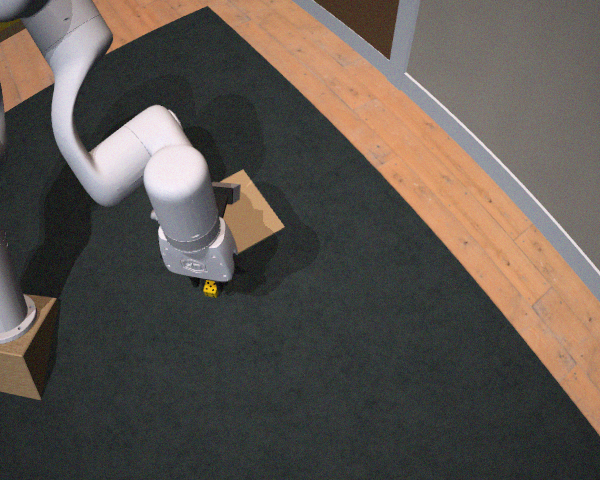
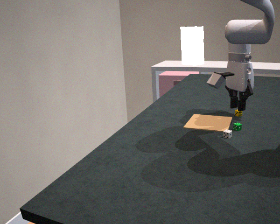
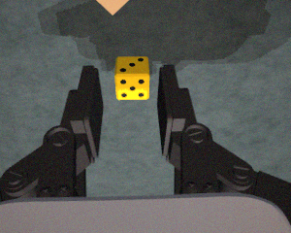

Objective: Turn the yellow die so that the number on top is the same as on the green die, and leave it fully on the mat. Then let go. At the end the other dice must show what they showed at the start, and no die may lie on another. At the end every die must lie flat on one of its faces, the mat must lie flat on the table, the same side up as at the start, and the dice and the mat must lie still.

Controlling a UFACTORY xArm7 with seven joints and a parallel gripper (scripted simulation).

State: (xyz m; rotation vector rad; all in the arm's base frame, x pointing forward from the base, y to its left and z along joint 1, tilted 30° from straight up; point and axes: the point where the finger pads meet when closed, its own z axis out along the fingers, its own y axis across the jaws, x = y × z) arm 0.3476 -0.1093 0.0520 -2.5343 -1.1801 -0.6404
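My gripper is now 4 cm above the yellow die and 1 cm to the left of it. Round my hand: white die: 20 cm to the left, 4 cm below, 1 cm behind; green die: 14 cm to the left, 4 cm below, 3 cm behind; tan mat: 11 cm to the left, 7 cm ahead, 4 cm below.
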